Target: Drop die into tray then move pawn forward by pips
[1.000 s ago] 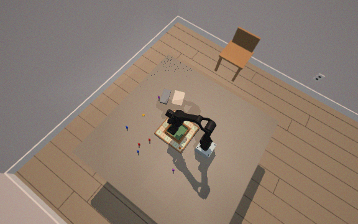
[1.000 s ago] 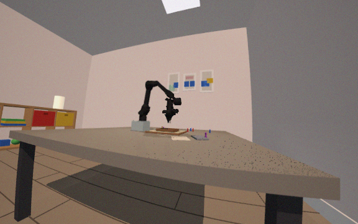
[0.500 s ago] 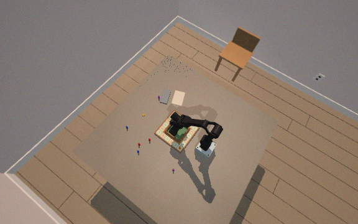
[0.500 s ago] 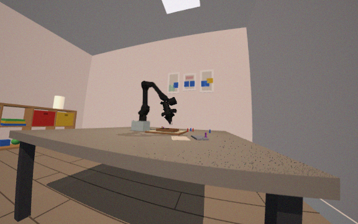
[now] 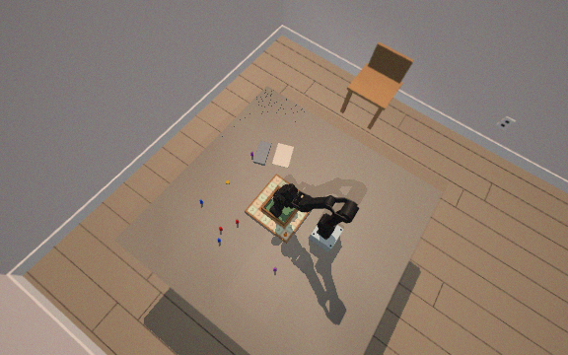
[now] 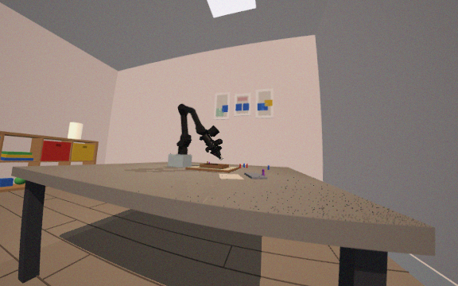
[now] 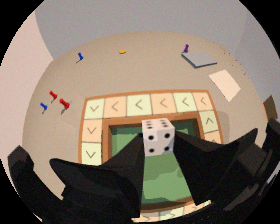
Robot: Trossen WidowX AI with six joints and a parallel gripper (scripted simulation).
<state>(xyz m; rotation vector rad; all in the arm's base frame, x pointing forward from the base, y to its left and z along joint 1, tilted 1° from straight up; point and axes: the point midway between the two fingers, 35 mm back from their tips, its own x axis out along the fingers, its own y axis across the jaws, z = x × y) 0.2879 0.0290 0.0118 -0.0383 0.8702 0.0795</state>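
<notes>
Now: gripper tip 160 mm past the orange pawn, 100 mm to the right of it and 50 mm above it. From my gripper tip the other things lie so: white die: right at my gripper tip; then green dice tray: 40 mm behind, 10 mm to the right, 70 mm below; then beige card: 160 mm ahead, 270 mm to the right, 80 mm below.
</notes>
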